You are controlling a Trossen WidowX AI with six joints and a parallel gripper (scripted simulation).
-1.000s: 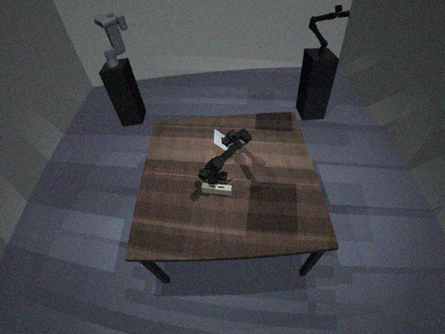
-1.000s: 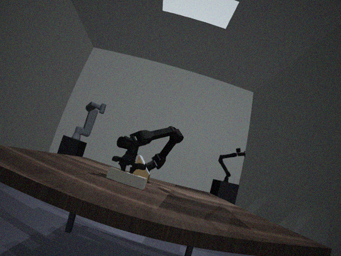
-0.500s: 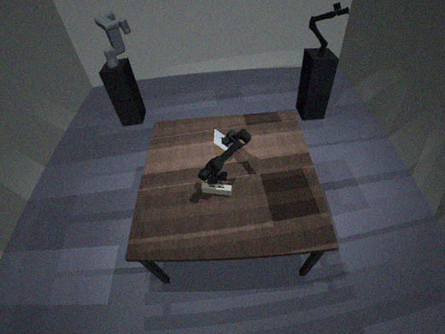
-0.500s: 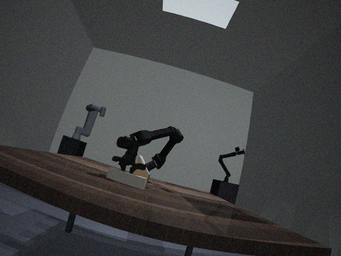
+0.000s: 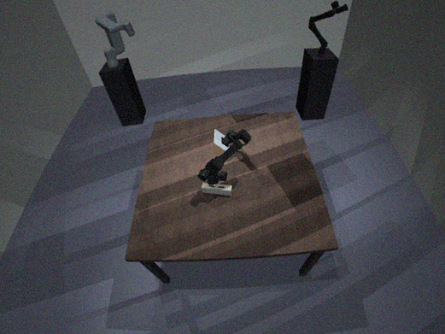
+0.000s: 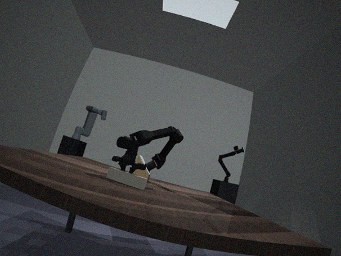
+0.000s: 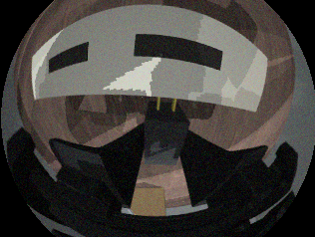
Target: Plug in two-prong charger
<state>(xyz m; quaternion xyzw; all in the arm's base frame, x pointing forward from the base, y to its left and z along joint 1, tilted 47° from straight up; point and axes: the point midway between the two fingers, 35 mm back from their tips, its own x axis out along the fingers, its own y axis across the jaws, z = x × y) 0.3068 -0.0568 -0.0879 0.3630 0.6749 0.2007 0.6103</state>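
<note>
The dark two-prong charger lies 2 cm ahead of my gripper tip and 1 cm above it.
</note>
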